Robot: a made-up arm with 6 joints. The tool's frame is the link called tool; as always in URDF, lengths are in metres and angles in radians. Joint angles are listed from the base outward.
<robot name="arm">
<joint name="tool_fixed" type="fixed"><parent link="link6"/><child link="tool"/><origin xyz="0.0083 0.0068 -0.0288"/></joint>
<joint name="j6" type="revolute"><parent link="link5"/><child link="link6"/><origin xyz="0.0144 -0.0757 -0.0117"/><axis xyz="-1 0 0"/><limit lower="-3.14" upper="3.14"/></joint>
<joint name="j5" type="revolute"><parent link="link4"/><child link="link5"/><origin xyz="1.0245 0.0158 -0.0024"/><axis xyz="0 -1 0"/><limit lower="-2.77" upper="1.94"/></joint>
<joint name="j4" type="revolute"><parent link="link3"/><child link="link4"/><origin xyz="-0.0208 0.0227 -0.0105"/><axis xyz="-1 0 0"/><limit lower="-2.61" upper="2.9"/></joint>
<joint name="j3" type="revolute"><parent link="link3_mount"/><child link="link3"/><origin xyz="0.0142 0.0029 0.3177"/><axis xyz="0 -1 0"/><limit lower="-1.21" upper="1.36"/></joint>
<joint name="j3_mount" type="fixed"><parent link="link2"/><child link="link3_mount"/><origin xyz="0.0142 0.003 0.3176"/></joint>
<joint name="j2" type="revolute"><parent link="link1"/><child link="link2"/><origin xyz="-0.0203 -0.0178 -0.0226"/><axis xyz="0 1 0"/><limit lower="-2.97" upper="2.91"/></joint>
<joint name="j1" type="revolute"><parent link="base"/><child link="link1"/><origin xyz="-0.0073 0.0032 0.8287"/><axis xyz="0 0 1"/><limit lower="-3" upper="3.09"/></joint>
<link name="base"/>
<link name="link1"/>
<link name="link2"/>
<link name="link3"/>
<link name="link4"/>
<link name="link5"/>
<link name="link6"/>
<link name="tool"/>
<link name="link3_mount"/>
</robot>
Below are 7 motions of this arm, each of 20 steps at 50 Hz.
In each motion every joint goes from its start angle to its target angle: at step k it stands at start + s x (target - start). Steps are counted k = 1, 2, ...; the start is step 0. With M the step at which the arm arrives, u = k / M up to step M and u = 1 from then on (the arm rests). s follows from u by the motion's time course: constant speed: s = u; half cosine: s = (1 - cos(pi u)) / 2; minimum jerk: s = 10 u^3 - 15 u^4 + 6 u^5.
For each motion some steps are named. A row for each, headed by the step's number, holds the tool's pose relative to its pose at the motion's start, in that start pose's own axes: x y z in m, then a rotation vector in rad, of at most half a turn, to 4 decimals.
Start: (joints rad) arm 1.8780 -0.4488 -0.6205 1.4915 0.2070 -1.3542
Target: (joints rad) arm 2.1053 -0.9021 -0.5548 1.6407 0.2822 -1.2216
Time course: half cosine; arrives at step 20
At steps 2, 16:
2: -0.0051 0.0040 0.0100 -0.0102 -0.0126 0.0057
16: -0.2815 0.1245 0.3057 -0.3443 -0.4859 0.1534

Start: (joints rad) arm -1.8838 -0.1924 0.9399 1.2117 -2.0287 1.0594
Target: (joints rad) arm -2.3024 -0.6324 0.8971 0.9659 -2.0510 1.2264
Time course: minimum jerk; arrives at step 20
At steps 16, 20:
16: -0.1460 0.1056 -0.5650 0.2444 -0.0513 -0.0421
20: -0.1625 0.1257 -0.5930 0.2571 -0.0542 -0.0520

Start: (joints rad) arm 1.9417 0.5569 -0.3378 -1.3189 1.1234 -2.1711
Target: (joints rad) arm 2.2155 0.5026 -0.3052 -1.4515 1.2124 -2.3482
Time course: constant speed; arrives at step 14
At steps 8, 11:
8: -0.1349 -0.0685 -0.0367 0.1469 0.0321 -0.0712
11: -0.1893 -0.0891 -0.0482 0.2018 0.0386 -0.0996

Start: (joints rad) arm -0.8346 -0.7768 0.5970 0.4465 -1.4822 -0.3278
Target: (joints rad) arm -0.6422 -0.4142 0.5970 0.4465 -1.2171 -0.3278
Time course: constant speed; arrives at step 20
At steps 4, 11, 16, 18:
4: 0.0976 0.0450 0.0114 -0.0348 0.0215 0.0367
11: 0.2623 0.1369 0.0082 -0.0961 0.0578 0.1052
16: 0.3730 0.2116 -0.0119 -0.1400 0.0826 0.1573
18: 0.4152 0.2433 -0.0241 -0.1576 0.0923 0.1789

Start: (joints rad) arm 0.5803 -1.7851 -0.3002 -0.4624 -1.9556 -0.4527
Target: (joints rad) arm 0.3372 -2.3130 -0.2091 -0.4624 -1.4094 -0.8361
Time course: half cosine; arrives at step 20
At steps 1, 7, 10, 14, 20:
1: -0.0015 0.0008 -0.0032 0.0014 -0.0070 0.0012
7: -0.0529 0.0393 -0.1504 0.0523 -0.3046 0.0696
10: -0.0753 0.0733 -0.2843 0.0745 -0.5460 0.1518
14: -0.0736 0.1155 -0.4654 0.0686 -0.8358 0.2910
20: -0.0513 0.1417 -0.5951 0.0380 -1.0188 0.4096

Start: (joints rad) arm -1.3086 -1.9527 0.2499 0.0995 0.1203 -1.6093
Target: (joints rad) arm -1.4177 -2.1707 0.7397 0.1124 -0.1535 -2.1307
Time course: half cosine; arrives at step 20
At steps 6, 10, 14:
6: -0.0177 0.1638 -0.0193 0.0877 0.0099 0.0897
10: -0.0827 0.3931 -0.0537 0.2158 0.0423 0.2155
14: -0.1930 0.6087 -0.0932 0.3467 0.0959 0.3370

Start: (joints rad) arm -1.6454 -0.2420 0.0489 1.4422 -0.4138 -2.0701
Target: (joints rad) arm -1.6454 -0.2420 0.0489 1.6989 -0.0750 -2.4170
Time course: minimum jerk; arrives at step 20
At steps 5, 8, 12, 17, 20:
5: -0.0007 0.0026 -0.0005 0.0114 0.0084 0.0356
8: -0.0026 0.0077 -0.0018 0.0337 0.0322 0.1065
12: -0.0065 0.0160 -0.0047 0.0678 0.0914 0.2177
17: -0.0103 0.0219 -0.0075 0.0913 0.1544 0.2952
20: -0.0106 0.0224 -0.0078 0.0932 0.1608 0.3017

